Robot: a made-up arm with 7 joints. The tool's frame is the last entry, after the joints. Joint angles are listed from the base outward. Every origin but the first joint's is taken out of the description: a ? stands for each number. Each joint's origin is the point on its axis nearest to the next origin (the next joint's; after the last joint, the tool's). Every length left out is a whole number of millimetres.
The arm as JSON. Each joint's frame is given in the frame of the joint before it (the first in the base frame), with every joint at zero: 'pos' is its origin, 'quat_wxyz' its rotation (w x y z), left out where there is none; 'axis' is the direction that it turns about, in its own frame. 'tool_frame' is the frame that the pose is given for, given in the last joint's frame.
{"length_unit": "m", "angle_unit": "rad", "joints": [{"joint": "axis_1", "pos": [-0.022, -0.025, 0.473], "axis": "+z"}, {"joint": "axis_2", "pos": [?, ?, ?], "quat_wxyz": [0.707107, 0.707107, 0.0, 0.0], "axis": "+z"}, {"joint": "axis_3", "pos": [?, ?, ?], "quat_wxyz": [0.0, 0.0, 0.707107, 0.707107], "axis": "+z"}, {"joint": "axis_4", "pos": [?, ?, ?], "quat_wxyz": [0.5, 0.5, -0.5, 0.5], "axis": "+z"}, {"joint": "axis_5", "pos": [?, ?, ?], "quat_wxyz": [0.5, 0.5, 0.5, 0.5], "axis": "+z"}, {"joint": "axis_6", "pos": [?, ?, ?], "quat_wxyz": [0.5, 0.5, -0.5, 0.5], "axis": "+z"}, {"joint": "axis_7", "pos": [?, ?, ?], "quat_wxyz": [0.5, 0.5, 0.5, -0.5], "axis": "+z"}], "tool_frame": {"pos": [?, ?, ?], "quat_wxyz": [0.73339, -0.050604, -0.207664, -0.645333]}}
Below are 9 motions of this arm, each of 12 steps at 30 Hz.
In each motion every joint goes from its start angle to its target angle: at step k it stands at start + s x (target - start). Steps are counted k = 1, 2, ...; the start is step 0. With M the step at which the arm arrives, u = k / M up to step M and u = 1 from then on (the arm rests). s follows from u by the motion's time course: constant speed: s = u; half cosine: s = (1 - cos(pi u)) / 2; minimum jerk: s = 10 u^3 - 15 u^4 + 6 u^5.
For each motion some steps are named. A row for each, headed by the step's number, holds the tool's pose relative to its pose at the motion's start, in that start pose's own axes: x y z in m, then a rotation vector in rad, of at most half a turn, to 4 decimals.
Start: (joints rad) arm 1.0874 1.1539 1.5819 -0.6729 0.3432 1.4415 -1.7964
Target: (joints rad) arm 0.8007 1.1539 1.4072 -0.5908 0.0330 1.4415 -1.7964
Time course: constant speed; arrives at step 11
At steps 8, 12:
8: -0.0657 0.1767 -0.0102 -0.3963 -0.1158 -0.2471
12: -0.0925 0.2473 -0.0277 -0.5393 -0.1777 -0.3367

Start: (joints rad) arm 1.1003 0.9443 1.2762 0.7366 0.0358 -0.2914 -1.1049
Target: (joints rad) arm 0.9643 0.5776 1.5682 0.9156 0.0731 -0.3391 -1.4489
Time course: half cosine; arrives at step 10
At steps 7, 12:
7: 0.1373 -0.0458 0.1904 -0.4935 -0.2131 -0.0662
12: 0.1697 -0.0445 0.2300 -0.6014 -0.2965 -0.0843

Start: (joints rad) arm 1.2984 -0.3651 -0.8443 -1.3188 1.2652 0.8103 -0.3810
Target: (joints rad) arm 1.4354 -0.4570 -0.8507 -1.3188 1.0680 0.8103 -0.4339
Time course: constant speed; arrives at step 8
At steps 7, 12:
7: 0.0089 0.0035 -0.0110 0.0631 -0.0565 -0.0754
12: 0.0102 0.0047 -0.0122 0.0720 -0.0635 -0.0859

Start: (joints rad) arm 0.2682 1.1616 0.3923 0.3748 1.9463 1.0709 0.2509
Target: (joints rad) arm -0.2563 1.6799 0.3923 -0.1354 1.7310 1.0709 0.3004
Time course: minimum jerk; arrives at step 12
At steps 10, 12:
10: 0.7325 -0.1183 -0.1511 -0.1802 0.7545 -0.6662
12: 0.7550 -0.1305 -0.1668 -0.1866 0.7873 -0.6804

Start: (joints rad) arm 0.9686 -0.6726 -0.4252 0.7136 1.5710 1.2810 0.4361
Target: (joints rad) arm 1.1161 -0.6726 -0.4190 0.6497 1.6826 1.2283 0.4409
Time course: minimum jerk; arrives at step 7
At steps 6, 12:
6: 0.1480 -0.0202 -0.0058 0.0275 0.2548 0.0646
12: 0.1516 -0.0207 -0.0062 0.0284 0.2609 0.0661

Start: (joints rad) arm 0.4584 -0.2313 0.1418 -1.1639 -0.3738 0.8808 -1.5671
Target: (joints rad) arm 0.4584 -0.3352 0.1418 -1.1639 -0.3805 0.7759 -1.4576
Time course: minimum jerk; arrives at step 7
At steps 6, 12:
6: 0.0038 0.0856 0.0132 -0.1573 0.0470 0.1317
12: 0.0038 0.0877 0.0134 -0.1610 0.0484 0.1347

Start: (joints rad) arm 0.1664 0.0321 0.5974 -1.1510 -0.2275 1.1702 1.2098
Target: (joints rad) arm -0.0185 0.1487 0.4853 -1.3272 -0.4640 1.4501 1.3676
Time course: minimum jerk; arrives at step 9
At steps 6, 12:
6: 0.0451 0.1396 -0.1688 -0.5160 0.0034 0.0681
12: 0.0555 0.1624 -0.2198 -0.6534 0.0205 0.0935

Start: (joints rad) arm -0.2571 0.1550 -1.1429 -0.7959 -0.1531 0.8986 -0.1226
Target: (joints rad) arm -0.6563 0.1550 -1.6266 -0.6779 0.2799 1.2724 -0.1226
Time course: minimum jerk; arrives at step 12
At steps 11, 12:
11: 0.0388 0.2470 -0.0942 -0.5479 -0.3439 -0.2195
12: 0.0394 0.2479 -0.0948 -0.5505 -0.3450 -0.2205

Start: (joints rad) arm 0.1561 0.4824 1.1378 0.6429 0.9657 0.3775 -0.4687
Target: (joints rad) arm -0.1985 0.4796 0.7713 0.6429 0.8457 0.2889 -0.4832
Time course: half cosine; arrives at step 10
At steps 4, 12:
4: -0.0071 -0.0783 -0.0230 0.2490 0.0467 -0.0980
12: -0.0348 -0.1858 -0.1065 0.7236 0.1559 -0.2738

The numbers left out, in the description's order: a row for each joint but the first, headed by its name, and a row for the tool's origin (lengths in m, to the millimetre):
axis_2: 0.013 -0.089 0.0
axis_3: 0.024 0.47 0.0
axis_4: -0.032 -0.07 0.0
axis_5: 0.392 -0.03 0.0
axis_6: 0.015 -0.105 0.0
axis_7: 0.151 -0.054 0.0
tool: -0.016 -0.009 0.0

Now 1 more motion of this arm.
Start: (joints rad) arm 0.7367 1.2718 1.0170 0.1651 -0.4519 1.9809 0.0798
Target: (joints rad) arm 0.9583 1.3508 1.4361 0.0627 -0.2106 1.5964 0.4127
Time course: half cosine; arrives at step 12
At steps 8, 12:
8: -0.1042 -0.1265 0.0651 0.4596 0.1091 0.6165
12: -0.1352 -0.1660 0.0770 0.5701 0.1432 0.8495

